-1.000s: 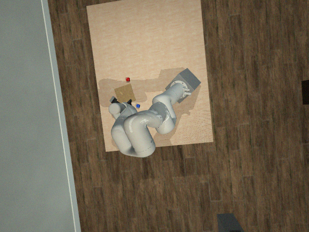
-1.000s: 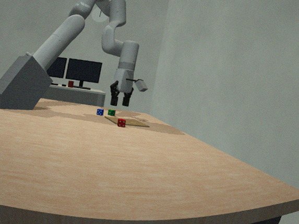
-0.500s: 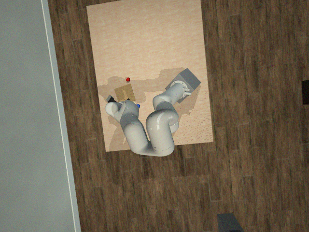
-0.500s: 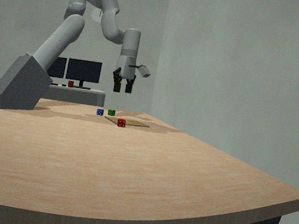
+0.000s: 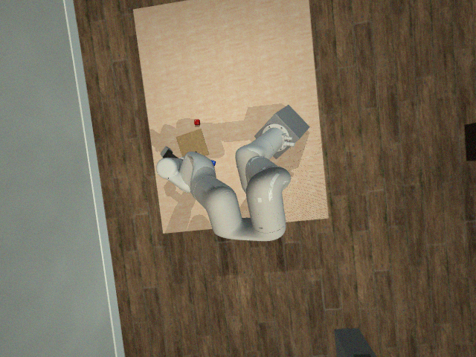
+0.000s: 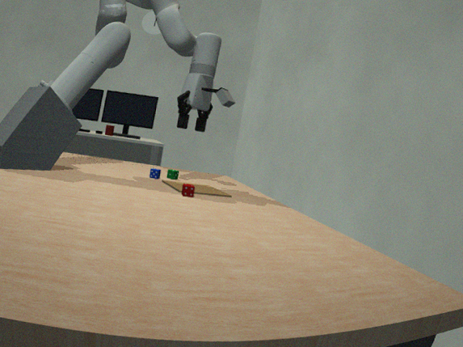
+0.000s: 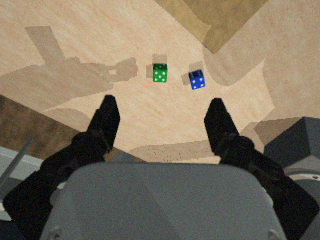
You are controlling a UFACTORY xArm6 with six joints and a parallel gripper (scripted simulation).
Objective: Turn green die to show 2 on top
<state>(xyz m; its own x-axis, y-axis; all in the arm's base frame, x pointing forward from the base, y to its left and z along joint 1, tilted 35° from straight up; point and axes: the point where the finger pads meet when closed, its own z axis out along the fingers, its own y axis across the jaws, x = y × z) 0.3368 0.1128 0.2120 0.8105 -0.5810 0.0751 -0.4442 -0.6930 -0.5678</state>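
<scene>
Right now the green die is 3 cm behind my hand, 2 cm to the left of it and 15 cm below it. The rest, counted from my hand: tan mat: 5 cm ahead, 11 cm to the right, 16 cm below; blue die: 8 cm behind, 3 cm to the right, 15 cm below; red die: 4 cm ahead, 23 cm to the right, 15 cm below.
</scene>
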